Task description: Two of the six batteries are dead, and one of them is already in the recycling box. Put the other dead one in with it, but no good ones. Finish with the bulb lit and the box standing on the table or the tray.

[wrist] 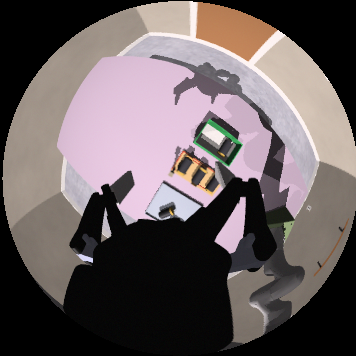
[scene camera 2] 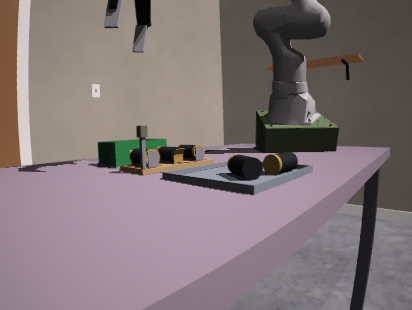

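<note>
My gripper (scene camera 2: 126, 32) (wrist: 171, 172) is open and empty, high above the table. The green recycling box (scene camera 2: 112, 152) (wrist: 212, 154) stands on the table behind the holder; a dark battery (wrist: 227, 146) lies inside, beside a pale area. The wooden holder (scene camera 2: 165, 168) carries three black batteries, the left one (scene camera 2: 141, 156) (wrist: 186, 165), the middle one (scene camera 2: 170, 153) (wrist: 199, 175) and the right one (scene camera 2: 190, 151) (wrist: 212, 183). A dull brown block (scene camera 2: 142, 131) tops its post, with no glow visible. Two batteries (scene camera 2: 245, 167) (scene camera 2: 281, 163) (wrist: 166, 209) lie on the grey tray (scene camera 2: 210, 185) (wrist: 182, 197), partly hidden in the wrist view.
The pink table (scene camera 2: 125, 225) (wrist: 125, 110) carries the holder, box and tray. The robot's green base block (scene camera 2: 297, 137) stands at the table's far right in the scene view. The arm's shadow falls around the box in the wrist view.
</note>
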